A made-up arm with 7 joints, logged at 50 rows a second.
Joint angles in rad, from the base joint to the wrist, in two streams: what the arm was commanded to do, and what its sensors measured. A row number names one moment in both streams.
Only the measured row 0 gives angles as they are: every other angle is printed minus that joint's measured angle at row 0.
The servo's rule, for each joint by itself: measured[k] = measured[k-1] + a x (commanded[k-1-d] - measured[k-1]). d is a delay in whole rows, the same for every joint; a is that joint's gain. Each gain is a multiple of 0.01, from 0.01 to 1. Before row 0 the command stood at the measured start. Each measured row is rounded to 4 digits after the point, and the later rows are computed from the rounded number. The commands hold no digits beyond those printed.
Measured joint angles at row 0:
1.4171, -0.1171, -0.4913, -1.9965, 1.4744, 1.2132, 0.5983
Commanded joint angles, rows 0 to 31:
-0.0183, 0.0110, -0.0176, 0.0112, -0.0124, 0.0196, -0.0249
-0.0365, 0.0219, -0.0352, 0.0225, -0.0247, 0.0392, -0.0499
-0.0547, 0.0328, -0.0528, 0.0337, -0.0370, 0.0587, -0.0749
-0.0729, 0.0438, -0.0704, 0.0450, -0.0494, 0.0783, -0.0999
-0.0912, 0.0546, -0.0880, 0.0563, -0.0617, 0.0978, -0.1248
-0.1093, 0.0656, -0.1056, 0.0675, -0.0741, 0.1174, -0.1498
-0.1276, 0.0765, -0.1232, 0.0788, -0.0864, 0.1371, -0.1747
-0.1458, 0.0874, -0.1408, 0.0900, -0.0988, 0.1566, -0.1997
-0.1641, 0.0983, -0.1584, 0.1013, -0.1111, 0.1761, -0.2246
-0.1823, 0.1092, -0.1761, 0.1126, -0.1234, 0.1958, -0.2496
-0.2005, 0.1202, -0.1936, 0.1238, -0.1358, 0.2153, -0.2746
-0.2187, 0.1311, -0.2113, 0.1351, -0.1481, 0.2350, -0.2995
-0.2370, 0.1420, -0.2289, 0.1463, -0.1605, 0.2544, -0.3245
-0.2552, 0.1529, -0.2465, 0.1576, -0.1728, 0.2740, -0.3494
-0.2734, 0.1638, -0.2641, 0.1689, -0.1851, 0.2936, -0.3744
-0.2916, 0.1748, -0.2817, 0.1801, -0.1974, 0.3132, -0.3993
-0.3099, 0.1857, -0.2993, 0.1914, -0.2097, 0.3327, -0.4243
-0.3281, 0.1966, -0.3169, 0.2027, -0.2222, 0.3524, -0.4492
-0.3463, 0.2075, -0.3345, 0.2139, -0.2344, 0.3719, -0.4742
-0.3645, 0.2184, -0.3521, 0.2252, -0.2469, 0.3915, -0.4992
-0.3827, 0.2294, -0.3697, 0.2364, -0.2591, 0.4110, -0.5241
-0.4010, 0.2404, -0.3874, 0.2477, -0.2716, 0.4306, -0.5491
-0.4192, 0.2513, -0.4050, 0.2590, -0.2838, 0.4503, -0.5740
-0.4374, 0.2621, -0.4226, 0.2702, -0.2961, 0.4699, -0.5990
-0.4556, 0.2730, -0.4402, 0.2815, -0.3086, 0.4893, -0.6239
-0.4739, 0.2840, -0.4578, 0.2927, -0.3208, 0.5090, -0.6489
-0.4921, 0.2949, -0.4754, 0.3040, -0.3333, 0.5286, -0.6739
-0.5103, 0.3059, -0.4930, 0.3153, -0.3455, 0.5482, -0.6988
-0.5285, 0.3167, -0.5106, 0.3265, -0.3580, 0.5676, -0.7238
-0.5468, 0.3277, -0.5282, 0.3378, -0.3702, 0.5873, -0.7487
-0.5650, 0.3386, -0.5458, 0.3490, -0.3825, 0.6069, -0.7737
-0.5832, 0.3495, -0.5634, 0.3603, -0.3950, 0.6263, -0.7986
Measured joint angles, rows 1 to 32:
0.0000, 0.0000, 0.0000, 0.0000, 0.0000, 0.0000, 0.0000
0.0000, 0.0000, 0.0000, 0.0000, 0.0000, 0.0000, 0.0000
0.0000, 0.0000, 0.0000, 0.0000, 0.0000, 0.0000, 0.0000
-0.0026, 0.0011, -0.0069, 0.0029, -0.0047, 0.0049, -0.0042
-0.0073, 0.0032, -0.0179, 0.0080, -0.0123, 0.0135, -0.0120
-0.0139, 0.0062, -0.0315, 0.0147, -0.0217, 0.0248, -0.0227
-0.0222, 0.0100, -0.0467, 0.0226, -0.0322, 0.0382, -0.0358
-0.0319, 0.0145, -0.0628, 0.0314, -0.0434, 0.0531, -0.0509
-0.0427, 0.0196, -0.0795, 0.0408, -0.0551, 0.0692, -0.0677
-0.0546, 0.0253, -0.0965, 0.0507, -0.0670, 0.0862, -0.0859
-0.0674, 0.0315, -0.1138, 0.0609, -0.0791, 0.1038, -0.1052
-0.0809, 0.0382, -0.1312, 0.0714, -0.0913, 0.1219, -0.1255
-0.0951, 0.0453, -0.1487, 0.0821, -0.1035, 0.1404, -0.1466
-0.1099, 0.0528, -0.1662, 0.0929, -0.1158, 0.1591, -0.1684
-0.1251, 0.0606, -0.1838, 0.1039, -0.1281, 0.1781, -0.1907
-0.1408, 0.0687, -0.2014, 0.1149, -0.1404, 0.1972, -0.2134
-0.1568, 0.0771, -0.2190, 0.1260, -0.1527, 0.2164, -0.2365
-0.1731, 0.0858, -0.2366, 0.1372, -0.1650, 0.2357, -0.2599
-0.1897, 0.0947, -0.2542, 0.1484, -0.1773, 0.2551, -0.2836
-0.2065, 0.1038, -0.2718, 0.1596, -0.1896, 0.2745, -0.3075
-0.2235, 0.1131, -0.2894, 0.1708, -0.2020, 0.2940, -0.3316
-0.2407, 0.1225, -0.3070, 0.1820, -0.2143, 0.3135, -0.3558
-0.2580, 0.1321, -0.3246, 0.1932, -0.2267, 0.3330, -0.3802
-0.2755, 0.1418, -0.3422, 0.2044, -0.2390, 0.3525, -0.4047
-0.2931, 0.1517, -0.3598, 0.2157, -0.2514, 0.3720, -0.4292
-0.3108, 0.1617, -0.3774, 0.2270, -0.2637, 0.3916, -0.4538
-0.3285, 0.1717, -0.3950, 0.2382, -0.2760, 0.4112, -0.4785
-0.3463, 0.1818, -0.4126, 0.2495, -0.2884, 0.4307, -0.5032
-0.3642, 0.1920, -0.4302, 0.2607, -0.3007, 0.4503, -0.5280
-0.3821, 0.2023, -0.4478, 0.2720, -0.3131, 0.4699, -0.5528
-0.4000, 0.2127, -0.4654, 0.2833, -0.3254, 0.4895, -0.5776
-0.4180, 0.2231, -0.4830, 0.2945, -0.3378, 0.5090, -0.6025
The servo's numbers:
d 3
a 0.14 0.10 0.39 0.26 0.38 0.25 0.17

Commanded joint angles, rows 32 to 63:
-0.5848, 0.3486, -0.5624, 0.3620, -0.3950, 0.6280, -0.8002
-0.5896, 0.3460, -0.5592, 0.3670, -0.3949, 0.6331, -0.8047
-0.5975, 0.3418, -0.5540, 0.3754, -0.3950, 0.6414, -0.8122
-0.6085, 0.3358, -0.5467, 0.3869, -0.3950, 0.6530, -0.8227
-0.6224, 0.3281, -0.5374, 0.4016, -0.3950, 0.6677, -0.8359
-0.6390, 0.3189, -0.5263, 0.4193, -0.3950, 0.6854, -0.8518
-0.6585, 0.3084, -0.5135, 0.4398, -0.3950, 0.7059, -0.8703
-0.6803, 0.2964, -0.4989, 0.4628, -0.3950, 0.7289, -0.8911
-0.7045, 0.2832, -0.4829, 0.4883, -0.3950, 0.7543, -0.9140
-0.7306, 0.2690, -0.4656, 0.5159, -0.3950, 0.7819, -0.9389
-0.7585, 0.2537, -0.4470, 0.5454, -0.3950, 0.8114, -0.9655
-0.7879, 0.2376, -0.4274, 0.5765, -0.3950, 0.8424, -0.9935
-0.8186, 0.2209, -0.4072, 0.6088, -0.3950, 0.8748, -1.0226
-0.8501, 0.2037, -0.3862, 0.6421, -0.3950, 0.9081, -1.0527
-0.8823, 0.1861, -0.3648, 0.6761, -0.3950, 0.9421, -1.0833
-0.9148, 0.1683, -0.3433, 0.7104, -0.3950, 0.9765, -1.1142
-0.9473, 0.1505, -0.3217, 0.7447, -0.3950, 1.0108, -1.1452
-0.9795, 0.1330, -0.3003, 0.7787, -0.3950, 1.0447, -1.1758
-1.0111, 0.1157, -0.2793, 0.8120, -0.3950, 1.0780, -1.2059
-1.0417, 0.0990, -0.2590, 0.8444, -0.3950, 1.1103, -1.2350
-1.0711, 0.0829, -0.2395, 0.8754, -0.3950, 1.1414, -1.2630
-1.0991, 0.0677, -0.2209, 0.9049, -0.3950, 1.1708, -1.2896
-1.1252, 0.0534, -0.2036, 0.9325, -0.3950, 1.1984, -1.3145
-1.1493, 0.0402, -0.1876, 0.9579, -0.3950, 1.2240, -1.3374
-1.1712, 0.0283, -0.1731, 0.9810, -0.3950, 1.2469, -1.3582
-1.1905, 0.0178, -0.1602, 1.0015, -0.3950, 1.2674, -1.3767
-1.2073, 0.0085, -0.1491, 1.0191, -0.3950, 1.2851, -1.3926
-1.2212, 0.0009, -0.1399, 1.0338, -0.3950, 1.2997, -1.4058
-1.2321, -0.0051, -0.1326, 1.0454, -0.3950, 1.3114, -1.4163
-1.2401, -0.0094, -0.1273, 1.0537, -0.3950, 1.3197, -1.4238
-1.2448, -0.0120, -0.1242, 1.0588, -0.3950, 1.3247, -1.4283
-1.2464, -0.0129, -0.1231, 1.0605, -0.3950, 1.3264, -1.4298
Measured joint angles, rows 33 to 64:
-0.4360, 0.2336, -0.5006, 0.3058, -0.3501, 0.5286, -0.6274
-0.4541, 0.2441, -0.5182, 0.3170, -0.3624, 0.5482, -0.6523
-0.4722, 0.2546, -0.5358, 0.3283, -0.3748, 0.5677, -0.6772
-0.4880, 0.2640, -0.5462, 0.3371, -0.3825, 0.5828, -0.6981
-0.5022, 0.2722, -0.5513, 0.3449, -0.3872, 0.5954, -0.7162
-0.5155, 0.2792, -0.5524, 0.3528, -0.3902, 0.6069, -0.7325
-0.5285, 0.2849, -0.5502, 0.3617, -0.3920, 0.6184, -0.7478
-0.5416, 0.2892, -0.5452, 0.3721, -0.3931, 0.6307, -0.7628
-0.5552, 0.2922, -0.5378, 0.3844, -0.3938, 0.6444, -0.7779
-0.5697, 0.2938, -0.5283, 0.3988, -0.3943, 0.6598, -0.7936
-0.5852, 0.2941, -0.5168, 0.4154, -0.3946, 0.6771, -0.8102
-0.6019, 0.2930, -0.5036, 0.4344, -0.3948, 0.6964, -0.8278
-0.6199, 0.2906, -0.4888, 0.4556, -0.3949, 0.7178, -0.8467
-0.6393, 0.2869, -0.4725, 0.4789, -0.3949, 0.7412, -0.8669
-0.6601, 0.2820, -0.4549, 0.5043, -0.3949, 0.7665, -0.8884
-0.6823, 0.2759, -0.4363, 0.5315, -0.3949, 0.7936, -0.9112
-0.7058, 0.2687, -0.4168, 0.5603, -0.3949, 0.8222, -0.9353
-0.7305, 0.2604, -0.3965, 0.5904, -0.3949, 0.8522, -0.9605
-0.7563, 0.2512, -0.3758, 0.6216, -0.3949, 0.8833, -0.9866
-0.7830, 0.2411, -0.3547, 0.6536, -0.3949, 0.9152, -1.0136
-0.8105, 0.2303, -0.3335, 0.6861, -0.3949, 0.9476, -1.0412
-0.8386, 0.2188, -0.3124, 0.7188, -0.3949, 0.9802, -1.0692
-0.8670, 0.2068, -0.2916, 0.7515, -0.3949, 1.0127, -1.0974
-0.8956, 0.1944, -0.2713, 0.7837, -0.3949, 1.0449, -1.1256
-0.9241, 0.1817, -0.2516, 0.8152, -0.3949, 1.0764, -1.1535
-0.9523, 0.1689, -0.2329, 0.8457, -0.3949, 1.1069, -1.1809
-0.9799, 0.1560, -0.2152, 0.8749, -0.3949, 1.1362, -1.2075
-1.0067, 0.1432, -0.1988, 0.9025, -0.3949, 1.1639, -1.2331
-1.0324, 0.1307, -0.1837, 0.9282, -0.3949, 1.1898, -1.2575
-1.0569, 0.1185, -0.1702, 0.9518, -0.3949, 1.2136, -1.2805
-1.0799, 0.1067, -0.1584, 0.9731, -0.3949, 1.2351, -1.3018
-1.1012, 0.0955, -0.1483, 0.9919, -0.3949, 1.2542, -1.3213

